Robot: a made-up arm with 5 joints.
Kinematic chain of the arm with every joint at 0, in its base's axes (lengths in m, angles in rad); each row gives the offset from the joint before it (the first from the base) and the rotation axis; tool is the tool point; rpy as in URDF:
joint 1: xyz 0.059 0 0.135 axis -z
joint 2: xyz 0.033 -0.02 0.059 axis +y
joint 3: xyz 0.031 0 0.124 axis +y
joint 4: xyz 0.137 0 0.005 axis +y
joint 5: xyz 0.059 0.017 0 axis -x
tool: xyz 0 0 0 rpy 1.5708 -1.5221 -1.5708
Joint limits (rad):
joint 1: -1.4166..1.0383
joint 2: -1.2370..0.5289
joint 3: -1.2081..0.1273
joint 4: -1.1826..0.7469
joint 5: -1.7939..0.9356
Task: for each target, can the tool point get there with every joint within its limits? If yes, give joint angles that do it. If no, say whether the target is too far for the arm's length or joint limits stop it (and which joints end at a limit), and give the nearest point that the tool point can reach.
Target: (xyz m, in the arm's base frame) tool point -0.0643 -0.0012 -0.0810
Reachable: no: joint limits stop it (at a limit: joint 1, joint 2, joint 3, joint 4) | nearest point 0.0994 0.2404 0.1476 | short by 0.371 m
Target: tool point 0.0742 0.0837 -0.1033
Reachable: no: joint limits stop it (at a limit: joint 2, joint 3, joint 4) | nearest point 0.1026 0.2399 0.1476 | short by 0.297 m
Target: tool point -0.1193 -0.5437 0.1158
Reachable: no: too far | nearest point -0.0141 -0.2228 0.3204 | short by 0.395 m
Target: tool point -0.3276 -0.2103 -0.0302
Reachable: no: too far | nearest point -0.1470 -0.1120 0.3204 | short by 0.406 m
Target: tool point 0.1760 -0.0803 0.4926
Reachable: yes | joints 0.5804 0.0039 -0.9748 -0.5285 -0.4688
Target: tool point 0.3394 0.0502 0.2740
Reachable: yes | joints -0.1878 0.2759 -0.2287 0.4741 -0.2553
